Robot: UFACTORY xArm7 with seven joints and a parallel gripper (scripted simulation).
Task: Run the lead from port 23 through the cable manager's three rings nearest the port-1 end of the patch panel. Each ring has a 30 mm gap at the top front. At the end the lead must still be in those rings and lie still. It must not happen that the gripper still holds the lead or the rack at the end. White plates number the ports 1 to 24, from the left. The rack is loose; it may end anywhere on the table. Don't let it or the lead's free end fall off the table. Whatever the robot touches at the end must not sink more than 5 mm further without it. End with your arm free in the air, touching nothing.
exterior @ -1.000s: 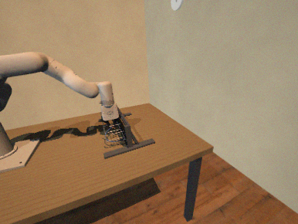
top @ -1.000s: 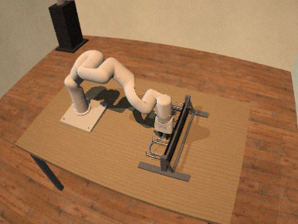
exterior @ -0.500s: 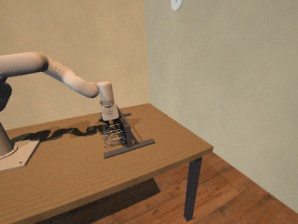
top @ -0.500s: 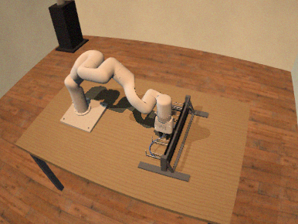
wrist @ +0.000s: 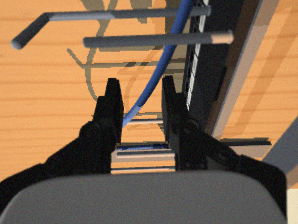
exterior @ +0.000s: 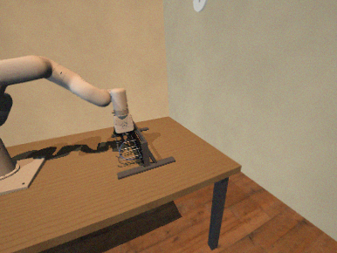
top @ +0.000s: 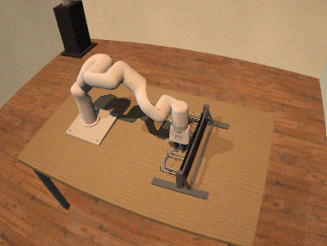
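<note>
Now: hand 6 cm short of the dark rack, 5 cm to the right of it and 2 cm above it.
</note>
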